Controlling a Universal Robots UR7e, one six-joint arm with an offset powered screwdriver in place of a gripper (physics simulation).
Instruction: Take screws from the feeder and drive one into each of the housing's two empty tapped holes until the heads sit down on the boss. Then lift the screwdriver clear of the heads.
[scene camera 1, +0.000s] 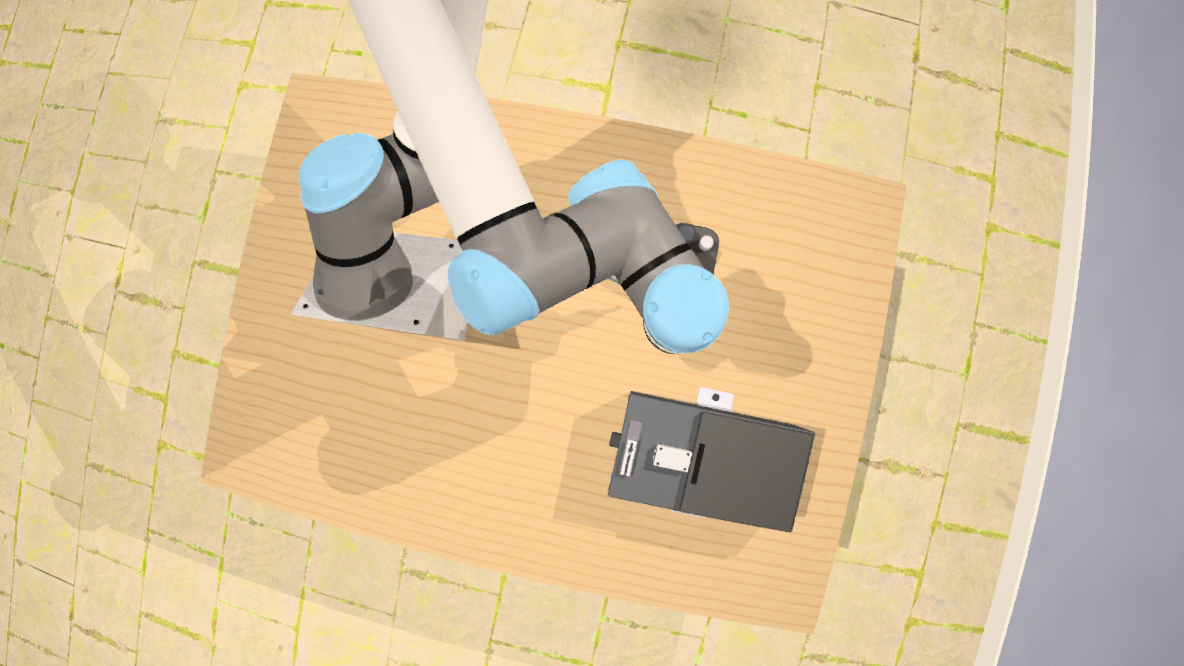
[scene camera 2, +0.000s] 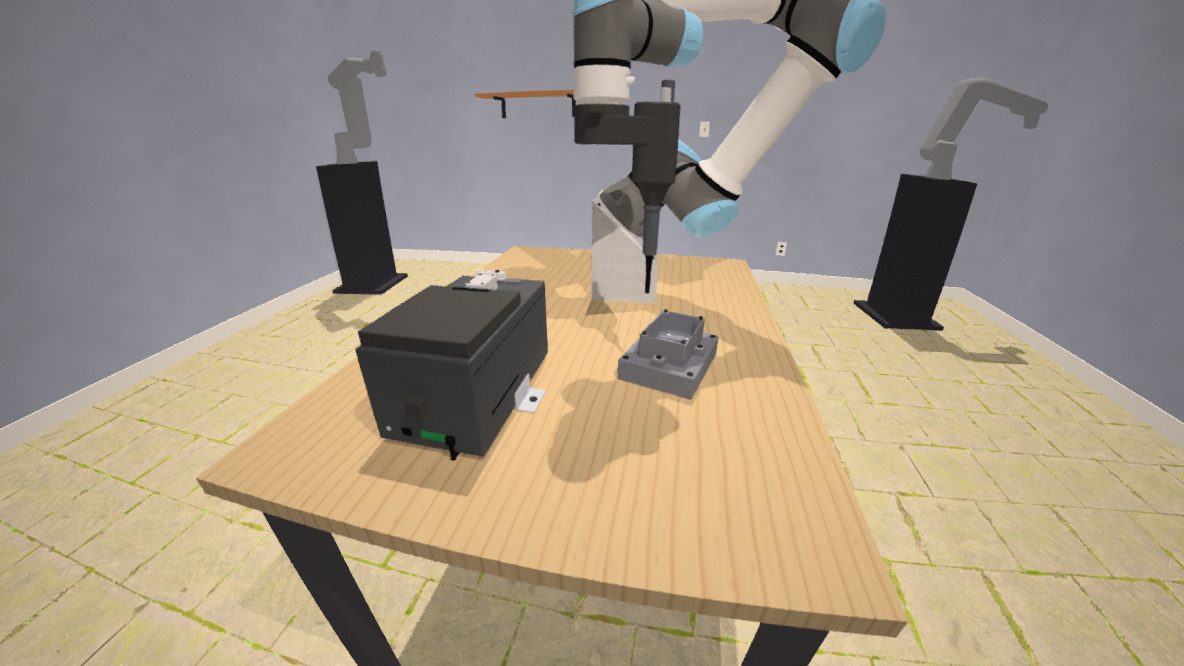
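The screwdriver (scene camera 2: 647, 286) hangs upright from the arm in scene camera 2, its thin black bit ending in the air above the far left side of the housing, apart from it. Too small to tell if a screw is on the tip. In scene camera 1 the screwdriver's top (scene camera 1: 706, 242) shows beside the wrist; its bit is hidden. The grey housing (scene camera 2: 652, 376) sits on the table with a raised open box and dark spots at its corners and bosses; which are holes or screw heads I cannot tell. The dark screw feeder (scene camera 1: 749, 472) (scene camera 2: 423, 385) stands beside it, with a white plate (scene camera 1: 672, 458) (scene camera 2: 483, 280) on top.
The wooden table (scene camera 1: 397, 463) (scene camera 2: 712, 513) carries the arm's metal base plate (scene camera 1: 442, 318) (scene camera 2: 616, 277). A small white bracket (scene camera 1: 715, 397) (scene camera 2: 530, 399) sticks out from the feeder's side. Two black pedestals (scene camera 2: 357, 223) (scene camera 2: 920, 248) with grey arms stand beyond the table.
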